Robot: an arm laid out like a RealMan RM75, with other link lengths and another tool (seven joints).
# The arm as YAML. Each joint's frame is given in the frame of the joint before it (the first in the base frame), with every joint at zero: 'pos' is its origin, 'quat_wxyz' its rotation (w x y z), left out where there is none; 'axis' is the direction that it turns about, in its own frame. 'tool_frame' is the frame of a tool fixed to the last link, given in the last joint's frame.
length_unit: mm
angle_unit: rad
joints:
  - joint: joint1
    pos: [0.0, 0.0, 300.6]
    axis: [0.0, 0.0, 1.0]
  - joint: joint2
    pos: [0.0, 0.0, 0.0]
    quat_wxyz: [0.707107, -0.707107, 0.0, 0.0]
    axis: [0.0, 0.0, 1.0]
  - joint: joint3
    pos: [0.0, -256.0, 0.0]
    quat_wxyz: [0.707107, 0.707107, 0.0, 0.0]
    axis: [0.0, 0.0, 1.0]
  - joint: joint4
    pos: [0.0, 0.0, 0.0]
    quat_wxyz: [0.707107, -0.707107, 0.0, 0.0]
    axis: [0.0, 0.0, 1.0]
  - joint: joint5
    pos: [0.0, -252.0, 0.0]
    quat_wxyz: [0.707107, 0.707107, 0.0, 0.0]
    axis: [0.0, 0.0, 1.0]
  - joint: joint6
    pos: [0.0, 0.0, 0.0]
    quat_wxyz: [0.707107, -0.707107, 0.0, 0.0]
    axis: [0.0, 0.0, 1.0]
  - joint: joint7
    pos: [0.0, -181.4, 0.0]
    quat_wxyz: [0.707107, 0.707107, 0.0, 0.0]
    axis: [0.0, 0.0, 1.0]
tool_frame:
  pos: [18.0, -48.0, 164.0]
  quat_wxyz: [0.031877, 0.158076, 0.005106, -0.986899]
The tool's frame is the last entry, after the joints.
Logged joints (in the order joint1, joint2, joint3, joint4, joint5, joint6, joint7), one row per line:
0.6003, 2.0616, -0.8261, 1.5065, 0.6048, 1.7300, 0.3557
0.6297, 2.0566, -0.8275, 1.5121, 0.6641, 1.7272, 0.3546
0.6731, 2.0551, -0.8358, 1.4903, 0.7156, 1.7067, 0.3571
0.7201, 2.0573, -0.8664, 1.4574, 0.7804, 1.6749, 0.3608
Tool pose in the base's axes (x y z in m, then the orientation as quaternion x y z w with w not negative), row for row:
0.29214, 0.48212, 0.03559, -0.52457, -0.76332, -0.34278, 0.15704
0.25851, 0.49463, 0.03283, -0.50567, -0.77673, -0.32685, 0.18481
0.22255, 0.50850, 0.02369, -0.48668, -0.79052, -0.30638, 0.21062
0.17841, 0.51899, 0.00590, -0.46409, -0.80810, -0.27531, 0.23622
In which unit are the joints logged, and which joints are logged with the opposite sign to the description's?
The joints are logged in radians. Opposite sign: joint4, joint7.
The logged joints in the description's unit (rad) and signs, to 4 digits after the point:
0.6003, 2.0616, -0.8261, -1.5065, 0.6048, 1.7300, -0.3557
0.6297, 2.0566, -0.8275, -1.5121, 0.6641, 1.7272, -0.3546
0.6731, 2.0551, -0.8358, -1.4903, 0.7156, 1.7067, -0.3571
0.7201, 2.0573, -0.8664, -1.4574, 0.7804, 1.6749, -0.3608

